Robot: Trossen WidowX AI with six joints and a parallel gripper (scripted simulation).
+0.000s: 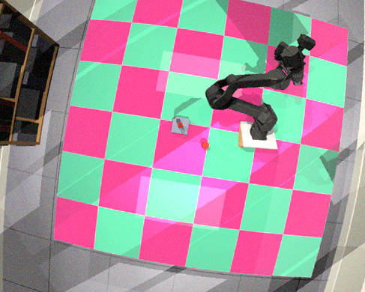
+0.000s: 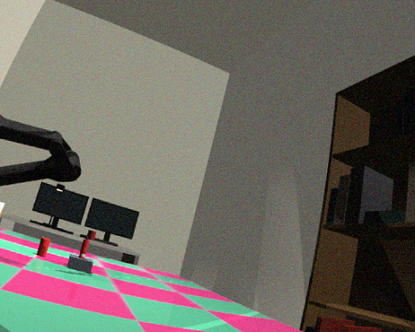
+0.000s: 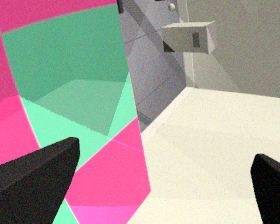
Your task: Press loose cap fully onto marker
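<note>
The dark grey holder block lies 460 mm ahead of my gripper tip, 360 mm to the left of it and 190 mm below it. The rest, counted from my gripper tip: red cap: 350 mm ahead, 440 mm to the left, 180 mm below.
</note>
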